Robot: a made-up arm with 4 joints.
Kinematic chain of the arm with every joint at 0, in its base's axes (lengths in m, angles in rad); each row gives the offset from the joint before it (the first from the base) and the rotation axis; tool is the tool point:
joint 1: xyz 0 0 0.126 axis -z
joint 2: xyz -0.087 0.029 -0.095 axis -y
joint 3: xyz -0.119 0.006 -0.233 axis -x
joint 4: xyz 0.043 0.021 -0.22 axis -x
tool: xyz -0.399 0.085 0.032
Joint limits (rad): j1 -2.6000..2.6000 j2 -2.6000..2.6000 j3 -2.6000..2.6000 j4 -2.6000..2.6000
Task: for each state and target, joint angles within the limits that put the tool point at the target. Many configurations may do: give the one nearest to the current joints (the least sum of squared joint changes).
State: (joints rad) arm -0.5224 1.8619 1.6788 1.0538
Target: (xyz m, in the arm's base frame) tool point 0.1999 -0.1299 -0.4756
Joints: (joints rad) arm -0.7299 1.4050 2.0033 0.5997
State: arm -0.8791 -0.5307 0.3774 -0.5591
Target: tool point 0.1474 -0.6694 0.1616
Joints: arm -1.7995 -0.8981 0.6109 -0.6898
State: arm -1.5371 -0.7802 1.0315 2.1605
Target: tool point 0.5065 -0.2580 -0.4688
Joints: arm -2.4179 0.0235 0.6560 1.9889
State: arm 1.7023 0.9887 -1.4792 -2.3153
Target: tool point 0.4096 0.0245 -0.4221
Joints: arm 2.4841 0.6501 -2.0255 -2.4095
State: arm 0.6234 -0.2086 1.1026 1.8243
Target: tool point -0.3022 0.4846 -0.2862
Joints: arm 1.5153 0.2298 1.6639 2.0463
